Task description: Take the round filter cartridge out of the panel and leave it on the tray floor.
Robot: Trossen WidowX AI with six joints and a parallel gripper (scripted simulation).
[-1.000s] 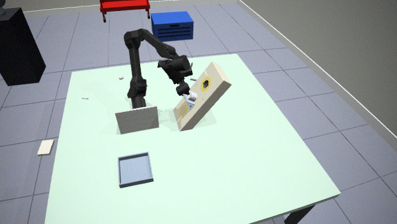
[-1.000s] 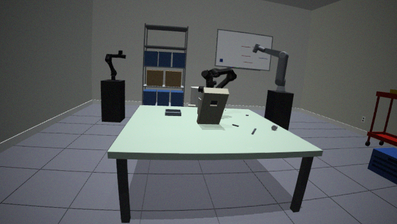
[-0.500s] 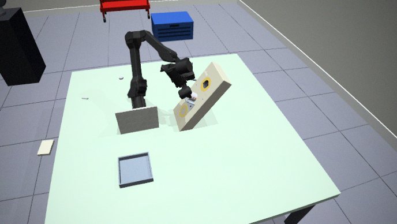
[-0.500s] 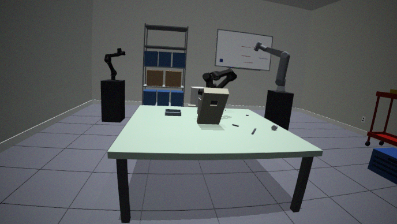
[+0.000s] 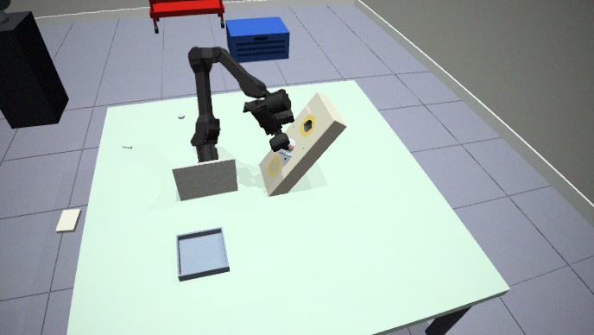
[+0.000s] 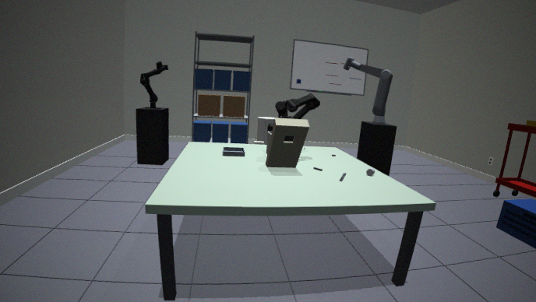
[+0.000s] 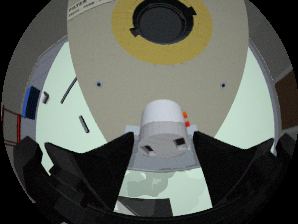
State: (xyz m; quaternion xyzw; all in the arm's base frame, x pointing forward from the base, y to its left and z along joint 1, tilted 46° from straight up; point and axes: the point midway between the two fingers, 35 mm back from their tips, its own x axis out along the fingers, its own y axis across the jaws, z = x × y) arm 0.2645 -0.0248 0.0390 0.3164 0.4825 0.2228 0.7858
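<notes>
My gripper tip is now 5 cm short of the service panel and 2 cm above it. Round my gripper tip: tray: 33 cm behind, 30 cm to the right, 16 cm below; filter cartridge: right at my gripper tip.
</notes>
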